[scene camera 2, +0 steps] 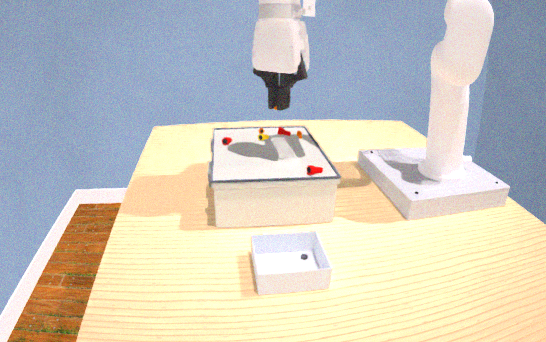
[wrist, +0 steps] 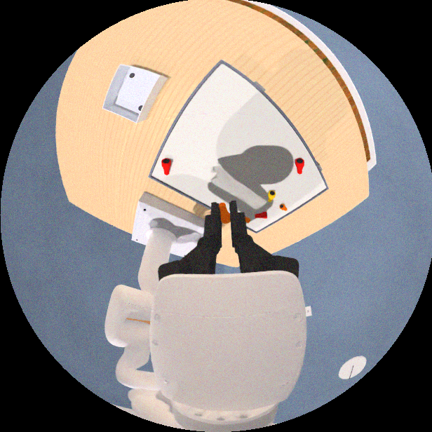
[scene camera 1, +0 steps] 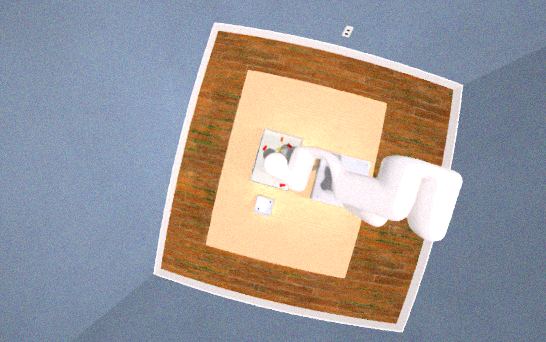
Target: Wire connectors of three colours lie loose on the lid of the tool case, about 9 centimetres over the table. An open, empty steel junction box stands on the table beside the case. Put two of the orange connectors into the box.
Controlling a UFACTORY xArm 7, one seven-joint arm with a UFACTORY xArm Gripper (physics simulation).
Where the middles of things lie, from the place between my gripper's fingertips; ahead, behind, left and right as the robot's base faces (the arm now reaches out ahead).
I see my gripper 23 cm to the right of the steel junction box [scene camera 2: 285,262], 17 cm above it and 6 cm short of it. The rest, counted from my hand: tool case [scene camera 2: 256,183] (14 cm below, 5 cm to the right, 1 cm ahead).
